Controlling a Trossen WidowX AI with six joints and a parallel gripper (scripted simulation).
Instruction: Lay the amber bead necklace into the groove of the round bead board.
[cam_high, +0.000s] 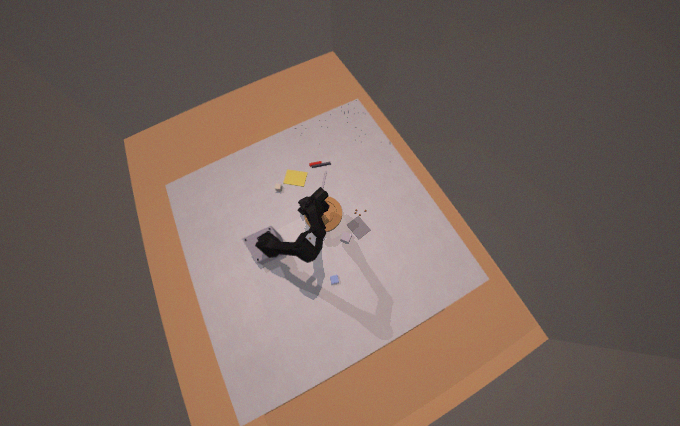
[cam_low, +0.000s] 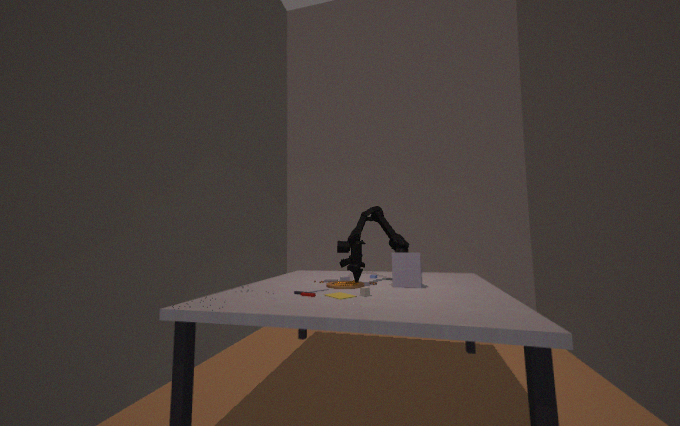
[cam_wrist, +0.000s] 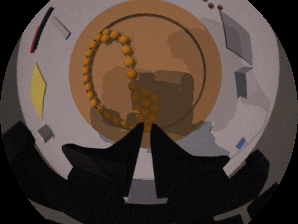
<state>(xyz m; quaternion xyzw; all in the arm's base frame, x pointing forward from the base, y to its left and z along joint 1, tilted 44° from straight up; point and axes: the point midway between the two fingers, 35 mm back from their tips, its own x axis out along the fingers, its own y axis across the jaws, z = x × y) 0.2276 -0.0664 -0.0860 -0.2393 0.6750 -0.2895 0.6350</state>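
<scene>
The round bead board lies 6 cm ahead of my gripper tip, 1 cm to the left of it and 1 cm below it. The rest, counted from my gripper tip: cream cube (8 cm behind, 27 cm to the left); then thin grey bar (16 cm ahead, 18 cm to the left, 1 cm below); then grey square plate (18 cm ahead, 15 cm to the right, 1 cm below).
</scene>
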